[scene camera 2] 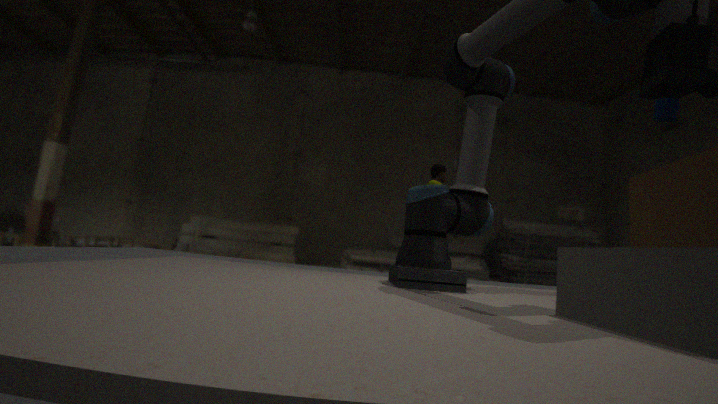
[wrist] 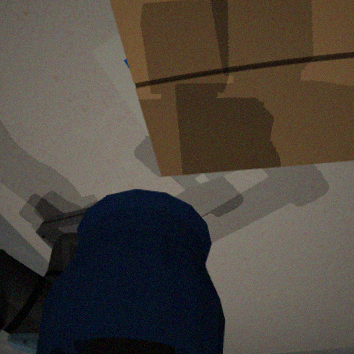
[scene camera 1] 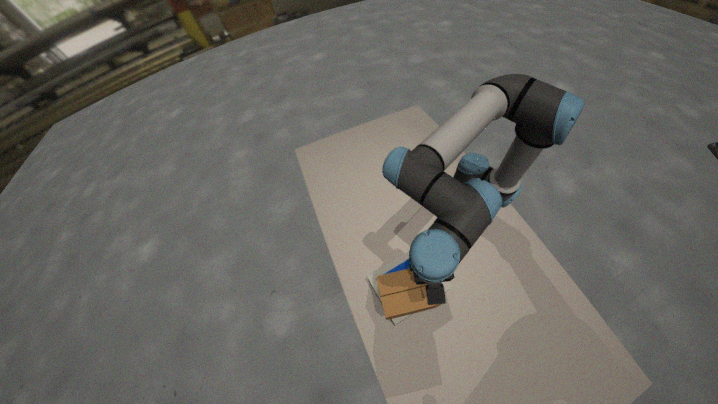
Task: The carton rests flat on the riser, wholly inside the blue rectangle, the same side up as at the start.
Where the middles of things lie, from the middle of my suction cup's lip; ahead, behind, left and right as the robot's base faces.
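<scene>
From my suction cup: brown carton (scene camera 1: 400,295), 18 cm below, 1 cm to the right, 6 cm ahead. Riser (scene camera 2: 654,293), 30 cm below my suction cup, 2 cm ahead, 4 cm to the right. Nearest to my suction cup of the things named here, going by their middles: the carton.
</scene>
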